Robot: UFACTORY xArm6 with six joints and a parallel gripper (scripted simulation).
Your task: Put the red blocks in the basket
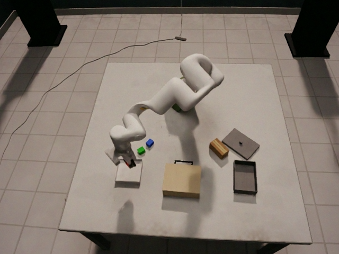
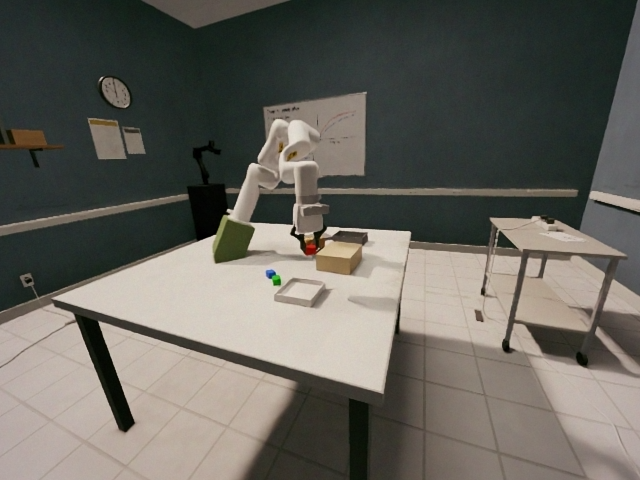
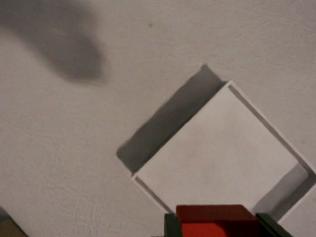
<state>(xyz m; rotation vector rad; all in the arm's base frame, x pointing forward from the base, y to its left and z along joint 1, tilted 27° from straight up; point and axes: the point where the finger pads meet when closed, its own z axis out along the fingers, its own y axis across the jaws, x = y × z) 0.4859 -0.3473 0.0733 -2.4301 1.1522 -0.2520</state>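
Now: hand 3 cm past the white basket, 3 cm to the left of it and 17 cm above it. The rest, counted from my hand: blue block (22 cm behind, 8 cm to the left, 17 cm below); then light wooden cabinet (3 cm ahead, 27 cm to the left, 15 cm below); then drawer (2 cm ahead, 28 cm to the left, 15 cm below).
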